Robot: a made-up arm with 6 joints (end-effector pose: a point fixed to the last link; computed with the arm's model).
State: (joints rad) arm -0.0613 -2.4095 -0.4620 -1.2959 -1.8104 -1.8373
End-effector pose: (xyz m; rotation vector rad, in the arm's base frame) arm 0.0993 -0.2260 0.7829 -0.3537 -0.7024 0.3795
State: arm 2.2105 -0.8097 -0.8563 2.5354 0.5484 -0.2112
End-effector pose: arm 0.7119 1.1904 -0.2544 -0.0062 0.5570 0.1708
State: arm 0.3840 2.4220 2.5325 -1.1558 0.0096 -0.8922
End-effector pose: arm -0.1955 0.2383 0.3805 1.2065 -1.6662 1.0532
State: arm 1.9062 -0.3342 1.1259 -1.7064 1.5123 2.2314
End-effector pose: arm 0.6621 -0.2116 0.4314 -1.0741 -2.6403 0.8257
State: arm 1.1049 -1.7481 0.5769 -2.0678 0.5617 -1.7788
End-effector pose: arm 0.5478 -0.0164 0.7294 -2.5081 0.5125 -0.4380
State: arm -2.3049 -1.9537 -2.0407 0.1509 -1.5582 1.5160
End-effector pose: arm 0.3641 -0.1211 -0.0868 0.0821 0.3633 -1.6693
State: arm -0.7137 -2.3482 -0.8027 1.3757 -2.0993 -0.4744
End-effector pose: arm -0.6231 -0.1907 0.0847 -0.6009 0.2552 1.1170
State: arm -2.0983 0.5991 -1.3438 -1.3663 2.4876 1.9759
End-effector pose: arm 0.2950 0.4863 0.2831 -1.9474 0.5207 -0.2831
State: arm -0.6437 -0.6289 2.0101 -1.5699 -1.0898 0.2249
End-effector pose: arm 0.5438 0.3552 -0.3106 0.5045 2.5678 -1.3126
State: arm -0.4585 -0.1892 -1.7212 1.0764 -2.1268 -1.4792
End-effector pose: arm 0.6851 -0.1243 0.6690 -0.0690 -1.7670 -1.4944
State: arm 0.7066 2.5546 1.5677 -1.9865 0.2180 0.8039
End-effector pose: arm 0.1776 0.2728 0.8593 1.4798 -1.3868 -1.1859
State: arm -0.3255 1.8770 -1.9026 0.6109 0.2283 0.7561
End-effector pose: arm 0.5806 0.2153 0.0612 1.5020 2.1963 0.7719
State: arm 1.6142 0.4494 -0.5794 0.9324 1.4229 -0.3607
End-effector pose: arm 0.8761 0.3003 -0.0553 -0.6853 -0.5972 0.4848
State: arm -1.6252 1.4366 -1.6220 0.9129 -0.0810 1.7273
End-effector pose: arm 0.6898 0.1060 0.4568 0.5947 1.5918 1.8016
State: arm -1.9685 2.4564 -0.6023 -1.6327 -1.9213 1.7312
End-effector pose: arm -0.6500 0.1211 -0.4405 -0.7775 -0.7568 0.3926
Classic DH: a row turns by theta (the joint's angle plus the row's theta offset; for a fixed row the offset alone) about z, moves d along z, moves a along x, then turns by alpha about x. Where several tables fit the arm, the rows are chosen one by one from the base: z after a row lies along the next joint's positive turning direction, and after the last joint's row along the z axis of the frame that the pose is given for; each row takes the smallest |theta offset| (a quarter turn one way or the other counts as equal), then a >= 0, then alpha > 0; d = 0 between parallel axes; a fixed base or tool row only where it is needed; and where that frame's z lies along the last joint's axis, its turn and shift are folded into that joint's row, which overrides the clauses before.
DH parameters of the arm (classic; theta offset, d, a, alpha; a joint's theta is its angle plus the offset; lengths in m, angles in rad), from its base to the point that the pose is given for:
base (fixed): -1.5708 0.0677 0 1.5708
joint 1: 1.5708 -0.2468 0.0936 -1.5708
joint 2: 1.5708 -0.0096 0.3291 -1.5708
joint 3: 1.5708 0.0038 0.3705 1.5708
joint 4: 1.5708 0.1473 0.0001 1.5708
joint 5: 1.5708 -0.5091 0.1011 1.5708
joint 6: 1.0151 0 -0.1634 3.1416
tool (fixed): 1.0151 -0.0447 0 0

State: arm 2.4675 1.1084 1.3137 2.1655 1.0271 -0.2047
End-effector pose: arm 0.5927 0.6544 -0.1748 -1.2133 -2.3732 0.7505
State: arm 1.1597 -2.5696 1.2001 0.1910 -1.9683 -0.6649
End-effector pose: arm -0.2940 0.1960 0.2241 -0.2346 0.0434 1.7445
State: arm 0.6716 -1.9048 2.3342 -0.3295 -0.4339 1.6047
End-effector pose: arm 0.4960 -0.0441 0.5905 1.7971 0.7449 -1.9434
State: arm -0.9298 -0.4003 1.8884 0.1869 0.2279 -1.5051
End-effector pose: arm 0.5634 -0.2866 0.1078 0.7223 -0.2966 -0.6621
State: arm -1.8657 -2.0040 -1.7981 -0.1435 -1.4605 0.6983
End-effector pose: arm 0.4382 -0.2232 0.0438 0.0239 0.0196 -1.2622
